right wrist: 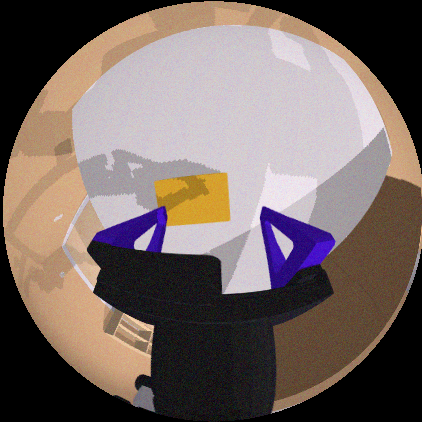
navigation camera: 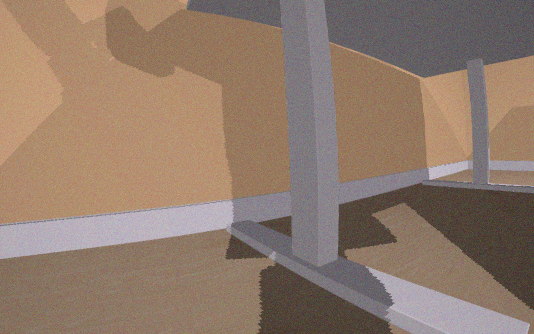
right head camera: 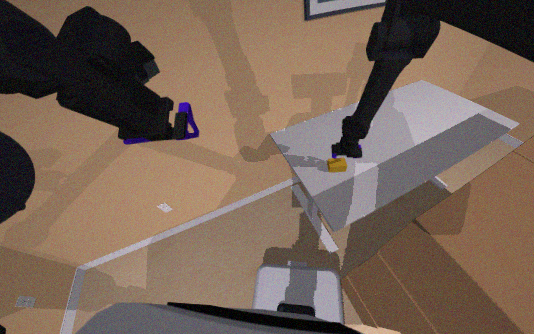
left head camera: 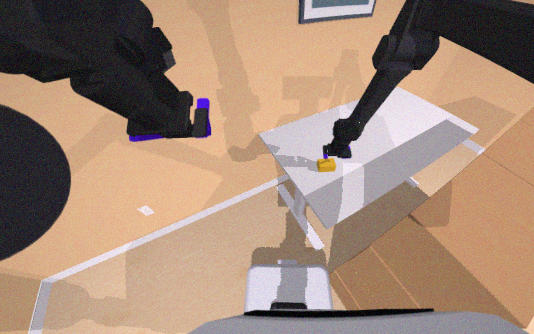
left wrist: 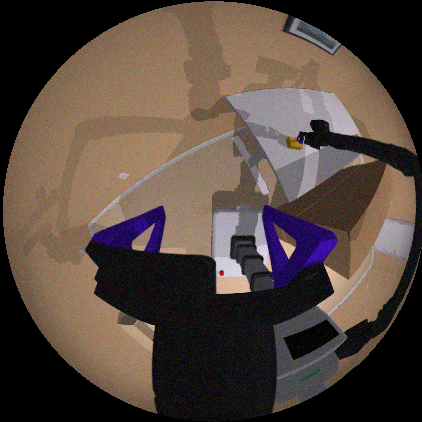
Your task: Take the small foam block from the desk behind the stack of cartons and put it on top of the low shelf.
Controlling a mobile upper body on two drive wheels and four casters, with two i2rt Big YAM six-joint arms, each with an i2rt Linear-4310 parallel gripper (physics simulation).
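Places are measured from the left arm's base along level axes (x back, y right, z up), in metres.
Where they show: left gripper, fingertip midpoint: [right head camera: 178, 135] [left head camera: 187, 133] [left wrist: 213, 210]; right gripper, fingertip midpoint: [right wrist: 213, 211] [right head camera: 343, 157] [left head camera: 333, 157] [left wrist: 302, 140].
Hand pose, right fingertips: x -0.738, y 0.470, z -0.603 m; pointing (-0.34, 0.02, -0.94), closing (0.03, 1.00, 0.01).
After its pixels a point has its place.
The small yellow foam block [left head camera: 326, 165] {x -0.720, y 0.438, z -0.645 m} [right head camera: 337, 165] {x -0.719, y 0.442, z -0.645 m} [left wrist: 294, 143] {x -0.726, y 0.432, z -0.645 m} [right wrist: 210, 206] {x -0.732, y 0.467, z -0.645 m} lies on the white desk [left head camera: 310, 131] {x -1.071, y 0.401, z -0.690 m} [right head camera: 320, 135] {x -1.019, y 0.382, z -0.690 m} [left wrist: 270, 107] {x -1.007, y 0.336, z -0.690 m} [right wrist: 225, 100] {x -0.898, y 0.495, z -0.690 m}. My right gripper [left head camera: 336, 155] {x -0.738, y 0.470, z -0.603 m} [right head camera: 346, 154] {x -0.738, y 0.470, z -0.603 m} [right wrist: 213, 211] {x -0.738, y 0.470, z -0.603 m} is open close to the block. In the right wrist view the block lies beyond the fingertips, and one finger at the picture's left overlaps its lower left corner. My left gripper [left head camera: 172, 136] [right head camera: 162, 139] [left wrist: 213, 210] {x -0.368, y -0.004, z -0.122 m} is open and empty, away from the desk. Large brown cartons [left head camera: 450, 250] {x -0.186, y 0.579, z -0.330 m} [right head camera: 425, 270] {x -0.192, y 0.570, z -0.441 m} [left wrist: 345, 200] {x -0.421, y 0.771, z -0.547 m} stand beside the desk.
A pale wooden open-fronted unit [right wrist: 135, 332], possibly the low shelf, shows partly at lower left in the right wrist view. The navigation camera shows a grey desk leg [navigation camera: 312, 150] {x -0.753, y 0.330, z -1.180 m} on a foot bar [navigation camera: 450, 295], under the dark desk underside [navigation camera: 400, 35]. A framed picture [left head camera: 337, 10] {x -1.314, y 0.520, z -0.033 m} is beyond the desk.
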